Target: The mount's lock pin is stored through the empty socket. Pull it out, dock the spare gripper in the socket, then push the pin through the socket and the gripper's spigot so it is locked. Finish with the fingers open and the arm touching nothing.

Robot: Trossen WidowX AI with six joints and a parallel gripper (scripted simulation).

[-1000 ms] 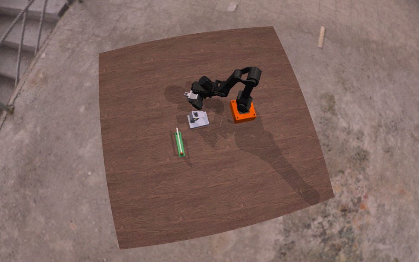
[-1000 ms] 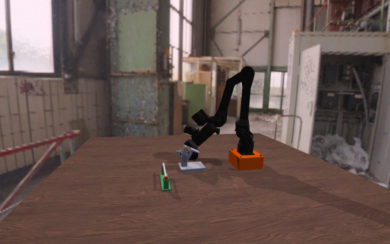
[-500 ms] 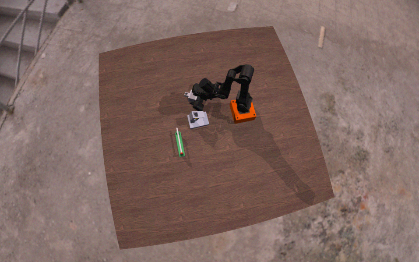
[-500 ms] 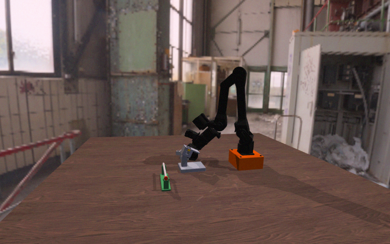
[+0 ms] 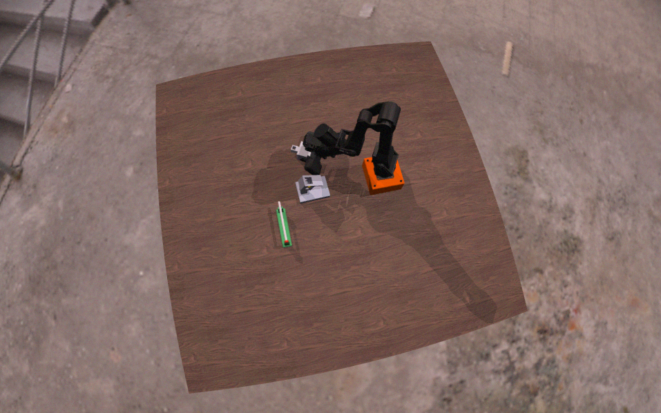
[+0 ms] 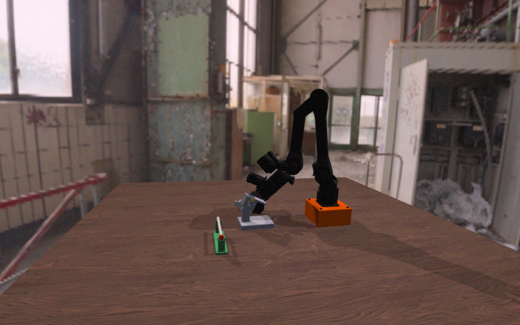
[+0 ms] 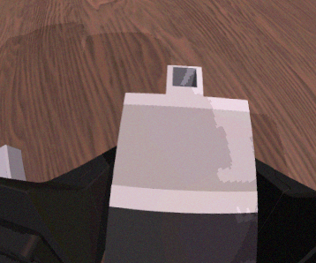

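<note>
Right now my gripper tip is 15 cm to the right of the grey mount and 4 cm below it. Round my gripper tip: green stand 27 cm to the left, 11 cm ahead, 2 cm above; spare gripper 1 cm behind, 1 cm above.
</note>
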